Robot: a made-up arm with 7 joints.
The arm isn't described. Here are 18 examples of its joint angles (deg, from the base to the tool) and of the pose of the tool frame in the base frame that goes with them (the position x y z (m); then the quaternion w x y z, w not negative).
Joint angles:
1: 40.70 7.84 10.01 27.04 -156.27 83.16 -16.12
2: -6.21 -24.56 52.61 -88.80 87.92 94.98 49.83
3: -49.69 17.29 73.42 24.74 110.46 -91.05 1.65
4: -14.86 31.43 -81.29 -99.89 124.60 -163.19 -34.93
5: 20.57 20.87 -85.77 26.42 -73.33 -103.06 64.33
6: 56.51 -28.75 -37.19 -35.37 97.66 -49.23 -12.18
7: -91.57 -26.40 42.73 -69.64 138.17 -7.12 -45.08
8: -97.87 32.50 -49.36 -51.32 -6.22 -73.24 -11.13
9: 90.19 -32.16 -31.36 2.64 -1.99 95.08 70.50
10: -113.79 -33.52 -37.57 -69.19 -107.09 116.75 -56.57
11: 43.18 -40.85 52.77 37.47 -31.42 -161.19 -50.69
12: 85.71 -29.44 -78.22 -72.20 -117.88 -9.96 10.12
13: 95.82 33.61 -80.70 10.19 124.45 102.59 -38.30
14: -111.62 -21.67 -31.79 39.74 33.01 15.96 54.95
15: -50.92 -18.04 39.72 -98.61 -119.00 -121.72 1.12
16: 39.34 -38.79 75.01 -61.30 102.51 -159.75 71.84
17: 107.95 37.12 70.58 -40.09 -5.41 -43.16 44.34
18: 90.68 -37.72 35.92 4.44 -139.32 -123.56 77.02
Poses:
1: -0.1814 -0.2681 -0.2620 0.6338 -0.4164 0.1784 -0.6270
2: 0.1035 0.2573 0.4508 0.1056 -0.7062 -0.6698 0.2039
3: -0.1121 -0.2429 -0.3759 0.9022 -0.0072 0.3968 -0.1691
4: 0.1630 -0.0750 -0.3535 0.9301 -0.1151 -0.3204 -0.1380
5: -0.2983 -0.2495 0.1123 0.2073 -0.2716 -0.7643 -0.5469
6: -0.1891 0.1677 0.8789 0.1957 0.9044 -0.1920 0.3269
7: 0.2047 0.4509 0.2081 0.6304 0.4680 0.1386 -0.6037
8: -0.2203 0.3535 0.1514 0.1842 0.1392 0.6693 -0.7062
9: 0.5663 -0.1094 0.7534 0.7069 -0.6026 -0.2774 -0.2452
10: -0.5575 -0.9374 0.3987 0.1209 -0.7650 -0.5017 -0.3853
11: 0.5713 -0.7058 0.6147 0.6816 -0.4851 -0.0062 0.5477
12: -0.4644 0.2436 0.1460 0.8805 0.0358 0.4604 0.1075
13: -0.2745 -0.4313 -0.4978 0.9389 -0.3003 0.0956 0.1383
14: 0.0392 -0.4477 0.9899 0.6364 0.5091 -0.4870 -0.3141
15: -0.0576 0.2542 0.1442 0.8051 0.5842 -0.0249 -0.0998
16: 0.2808 0.1017 0.4006 0.5546 -0.8053 -0.1396 0.1561
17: -0.0380 -0.1180 0.1412 0.5702 -0.7540 0.1977 0.2594
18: 0.1012 -0.1486 0.8507 0.1029 0.6768 -0.5401 0.4895
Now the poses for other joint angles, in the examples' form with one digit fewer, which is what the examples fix.
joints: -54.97 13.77 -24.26 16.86 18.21 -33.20 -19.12
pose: 0.170 -0.350 -0.149 0.344 0.250 0.093 -0.900
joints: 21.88 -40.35 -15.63 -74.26 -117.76 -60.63 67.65
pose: -0.120 -0.029 0.259 0.140 -0.415 0.558 -0.705
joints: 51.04 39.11 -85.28 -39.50 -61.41 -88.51 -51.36
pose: -0.557 -0.268 0.238 0.673 0.167 0.595 0.406
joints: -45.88 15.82 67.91 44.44 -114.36 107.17 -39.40
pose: -0.404 -0.949 0.073 0.230 -0.786 -0.267 -0.508
